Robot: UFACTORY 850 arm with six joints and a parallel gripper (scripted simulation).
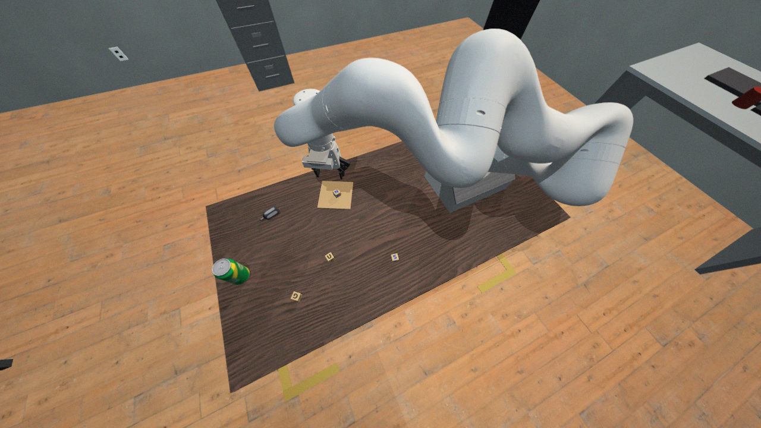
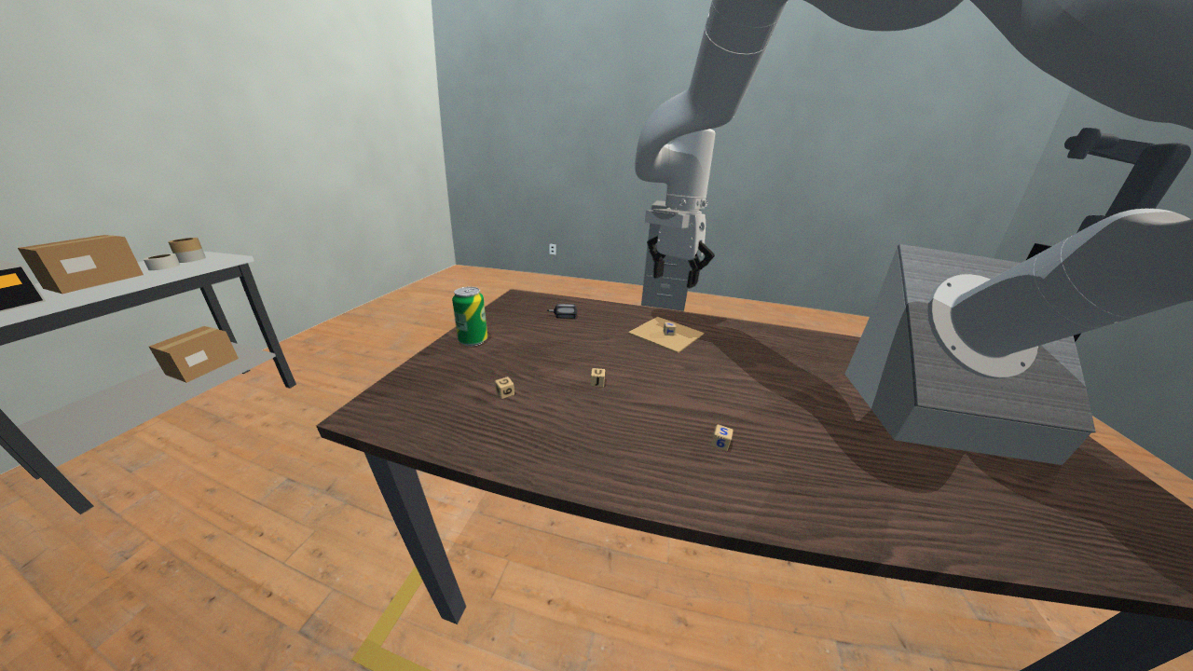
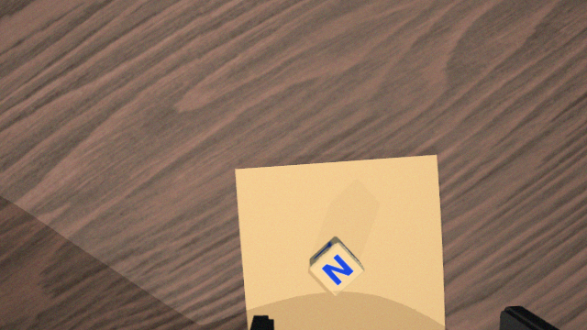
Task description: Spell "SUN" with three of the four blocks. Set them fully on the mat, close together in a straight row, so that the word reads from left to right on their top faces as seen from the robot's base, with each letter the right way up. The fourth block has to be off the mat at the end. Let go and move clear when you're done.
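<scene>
Now: the s block 12 cm behind my hand, 36 cm to the left of it and 13 cm below it. From my hand the other things lie so: tan mat 14 cm below; then n block 1 cm behind, 1 cm to the left, 13 cm below; then dark object 28 cm ahead, 1 cm to the left, 13 cm below.
</scene>
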